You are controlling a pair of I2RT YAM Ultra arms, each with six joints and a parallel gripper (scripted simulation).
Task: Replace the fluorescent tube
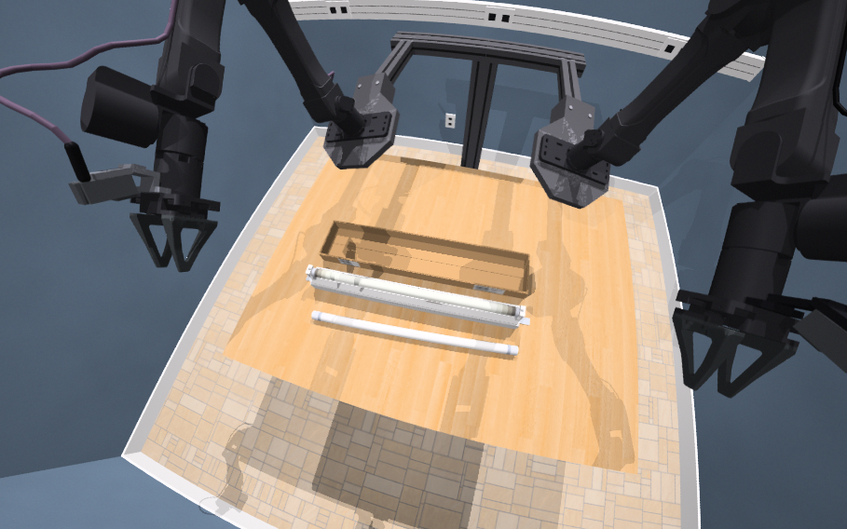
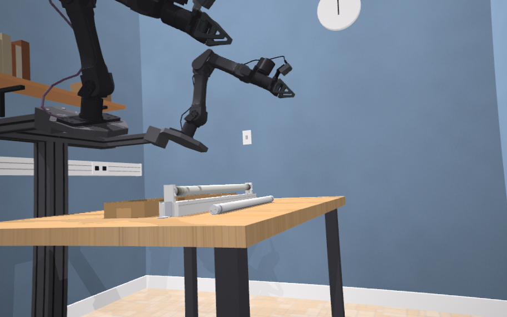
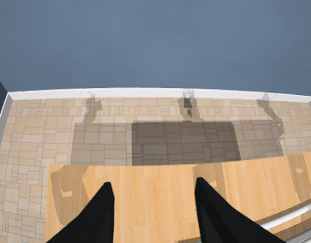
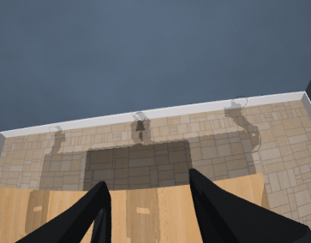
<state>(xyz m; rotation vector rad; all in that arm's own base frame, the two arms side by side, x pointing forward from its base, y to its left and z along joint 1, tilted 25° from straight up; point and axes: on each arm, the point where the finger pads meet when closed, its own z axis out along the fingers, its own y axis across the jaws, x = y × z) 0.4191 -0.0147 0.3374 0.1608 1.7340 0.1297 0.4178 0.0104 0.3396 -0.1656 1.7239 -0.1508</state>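
The old fluorescent tube is 17 cm behind my right hand, 27 cm to the left of it and 40 cm below it. The rest, counted from my right hand: light fixture: 17 cm behind, 27 cm to the left, 41 cm below; LED tube: 7 cm behind, 29 cm to the left, 46 cm below; brown carton: 31 cm behind, 27 cm to the left, 45 cm below.
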